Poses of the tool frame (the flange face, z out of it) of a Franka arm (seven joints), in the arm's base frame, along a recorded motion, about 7 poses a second.
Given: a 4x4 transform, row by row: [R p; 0 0 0 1], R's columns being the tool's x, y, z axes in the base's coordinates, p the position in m. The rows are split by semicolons.
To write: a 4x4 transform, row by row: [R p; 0 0 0 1], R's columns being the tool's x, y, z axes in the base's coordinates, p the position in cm. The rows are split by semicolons. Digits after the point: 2 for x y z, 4 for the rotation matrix.
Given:
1: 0.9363 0.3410 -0.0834 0.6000; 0.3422 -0.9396 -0.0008 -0.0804; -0.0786 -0.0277 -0.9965 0.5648; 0 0 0 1
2: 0.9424 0.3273 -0.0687 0.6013; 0.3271 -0.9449 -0.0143 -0.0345; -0.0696 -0.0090 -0.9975 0.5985; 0 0 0 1
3: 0.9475 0.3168 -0.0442 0.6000; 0.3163 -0.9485 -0.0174 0.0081; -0.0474 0.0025 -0.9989 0.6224; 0 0 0 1
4: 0.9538 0.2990 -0.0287 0.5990; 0.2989 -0.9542 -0.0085 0.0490; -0.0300 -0.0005 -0.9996 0.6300; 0 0 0 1
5: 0.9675 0.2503 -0.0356 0.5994; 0.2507 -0.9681 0.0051 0.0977; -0.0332 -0.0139 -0.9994 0.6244; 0 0 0 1
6: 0.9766 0.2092 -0.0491 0.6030; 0.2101 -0.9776 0.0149 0.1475; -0.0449 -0.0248 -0.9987 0.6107; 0 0 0 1
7: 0.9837 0.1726 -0.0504 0.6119; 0.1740 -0.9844 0.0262 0.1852; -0.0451 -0.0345 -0.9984 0.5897; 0 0 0 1
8: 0.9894 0.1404 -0.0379 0.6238; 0.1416 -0.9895 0.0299 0.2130; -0.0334 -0.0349 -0.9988 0.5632; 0 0 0 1
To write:
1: 0.9363 0.3410 -0.0834 60.00; 0.3422 -0.9396 -0.0008 -8.04; -0.0786 -0.0277 -0.9965 56.48; 0 0 0 1
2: 0.9424 0.3273 -0.0687 60.13; 0.3271 -0.9449 -0.0143 -3.45; -0.0696 -0.0090 -0.9975 59.85; 0 0 0 1
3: 0.9475 0.3168 -0.0442 60.00; 0.3163 -0.9485 -0.0174 0.81; -0.0474 0.0025 -0.9989 62.24; 0 0 0 1
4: 0.9538 0.2990 -0.0287 59.90; 0.2989 -0.9542 -0.0085 4.90; -0.0300 -0.0005 -0.9996 63.00; 0 0 0 1
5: 0.9675 0.2503 -0.0356 59.94; 0.2507 -0.9681 0.0051 9.77; -0.0332 -0.0139 -0.9994 62.44; 0 0 0 1
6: 0.9766 0.2092 -0.0491 60.30; 0.2101 -0.9776 0.0149 14.75; -0.0449 -0.0248 -0.9987 61.07; 0 0 0 1
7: 0.9837 0.1726 -0.0504 61.19; 0.1740 -0.9844 0.0262 18.52; -0.0451 -0.0345 -0.9984 58.97; 0 0 0 1
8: 0.9894 0.1404 -0.0379 62.38; 0.1416 -0.9895 0.0299 21.30; -0.0334 -0.0349 -0.9988 56.32; 0 0 0 1
